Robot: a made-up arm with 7 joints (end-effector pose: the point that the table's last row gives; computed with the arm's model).
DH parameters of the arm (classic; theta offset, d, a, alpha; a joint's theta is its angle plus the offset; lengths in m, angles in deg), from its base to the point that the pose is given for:
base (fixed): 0 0 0 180
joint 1: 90 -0.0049 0.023 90
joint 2: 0 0.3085 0.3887 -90
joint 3: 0 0.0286 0.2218 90
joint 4: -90 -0.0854 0.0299 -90
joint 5: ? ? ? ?
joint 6: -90 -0.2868 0.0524 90
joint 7: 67.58 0 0.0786 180
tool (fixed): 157.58 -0.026 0 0
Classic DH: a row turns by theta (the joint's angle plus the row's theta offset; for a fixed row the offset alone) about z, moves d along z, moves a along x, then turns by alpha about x.
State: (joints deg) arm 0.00 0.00 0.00 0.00 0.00 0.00 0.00
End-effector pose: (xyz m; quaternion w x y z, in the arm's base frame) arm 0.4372 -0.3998 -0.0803 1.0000 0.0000 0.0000 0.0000
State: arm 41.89 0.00 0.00 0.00 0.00 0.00 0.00
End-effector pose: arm 0.0586 -0.5896 -0.0803 0.9339 0.0000 0.0000 -0.3575
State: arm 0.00 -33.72 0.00 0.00 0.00 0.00 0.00
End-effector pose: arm 0.4372 -0.3837 0.1432 0.9570 -0.2900 0.0000 0.0000
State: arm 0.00 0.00 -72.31 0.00 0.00 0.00 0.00
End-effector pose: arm 0.3363 -0.2854 -0.0803 0.8074 0.0000 0.0000 0.5900
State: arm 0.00 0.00 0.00 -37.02 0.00 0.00 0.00
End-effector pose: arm 0.4372 -0.4810 -0.2096 0.9483 -0.3175 0.0000 0.0000
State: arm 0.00 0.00 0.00 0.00 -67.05 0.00 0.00
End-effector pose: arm 0.2269 -0.3998 -0.2247 0.8336 0.0000 0.5523 0.0000
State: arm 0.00 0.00 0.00 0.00 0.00 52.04 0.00
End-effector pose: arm 0.4372 -0.3886 -0.0053 0.8986 -0.4387 0.0000 0.0000
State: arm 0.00 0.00 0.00 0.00 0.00 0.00 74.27
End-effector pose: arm 0.4613 -0.3080 -0.0803 0.7972 0.0000 0.0000 -0.6037
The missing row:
joint 5: 0 -0.3161 -0.0605 -90
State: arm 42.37 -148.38 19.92 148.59 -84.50 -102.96 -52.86
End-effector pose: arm 0.4741 0.6004 0.0424 0.6023 0.7131 -0.1033 -0.3434
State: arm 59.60 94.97 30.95 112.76 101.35 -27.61 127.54
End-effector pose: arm -0.1395 0.0374 -0.9350 0.8832 -0.3141 -0.1339 -0.3216
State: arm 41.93 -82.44 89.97 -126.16 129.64 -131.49 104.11
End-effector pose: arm -0.2392 -0.4255 0.0924 0.1539 -0.4014 0.2507 -0.8674
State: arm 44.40 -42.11 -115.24 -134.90 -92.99 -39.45 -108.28
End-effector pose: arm 0.4921 -0.8795 0.2525 0.5089 -0.5114 0.4846 0.4947
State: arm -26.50 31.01 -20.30 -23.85 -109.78 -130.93 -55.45
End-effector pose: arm 0.0723 -0.1755 -0.5153 0.6749 0.6294 0.2939 -0.2488
